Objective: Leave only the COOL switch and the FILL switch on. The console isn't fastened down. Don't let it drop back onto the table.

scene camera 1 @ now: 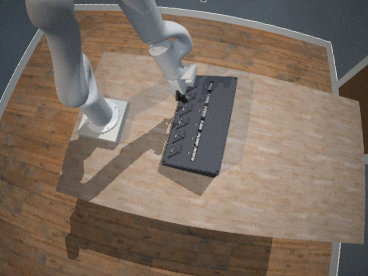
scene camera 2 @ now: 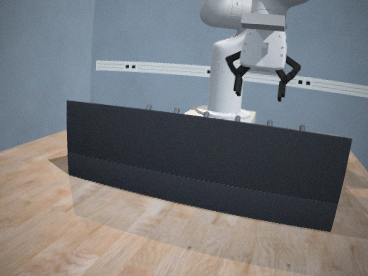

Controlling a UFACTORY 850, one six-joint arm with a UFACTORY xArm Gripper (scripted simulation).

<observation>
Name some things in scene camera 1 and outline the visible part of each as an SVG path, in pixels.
A dark console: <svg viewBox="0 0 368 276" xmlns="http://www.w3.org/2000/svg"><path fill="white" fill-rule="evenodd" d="M196 75L194 85L187 86L186 93L184 94L188 103L179 101L162 163L165 166L187 172L199 173L198 171L201 171L200 173L207 173L203 176L215 178L220 173L238 77Z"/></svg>
</observation>
